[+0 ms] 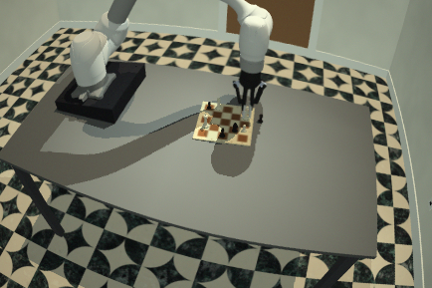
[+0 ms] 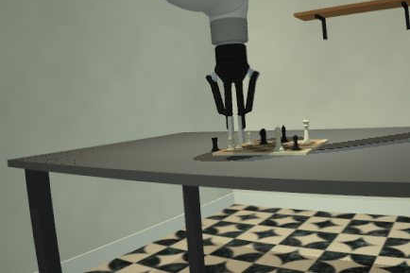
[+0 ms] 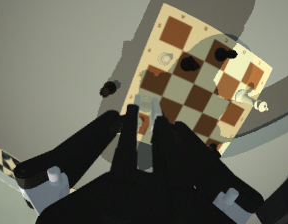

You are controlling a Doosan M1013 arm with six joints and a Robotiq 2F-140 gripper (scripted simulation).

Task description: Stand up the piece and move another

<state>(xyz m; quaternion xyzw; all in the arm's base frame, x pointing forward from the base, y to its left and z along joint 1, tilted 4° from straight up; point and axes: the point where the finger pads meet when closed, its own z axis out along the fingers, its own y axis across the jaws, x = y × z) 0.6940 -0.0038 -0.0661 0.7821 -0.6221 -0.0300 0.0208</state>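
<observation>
Now: hand 8 cm past the chessboard, 4 cm to the left of it and 5 cm above it.
</observation>
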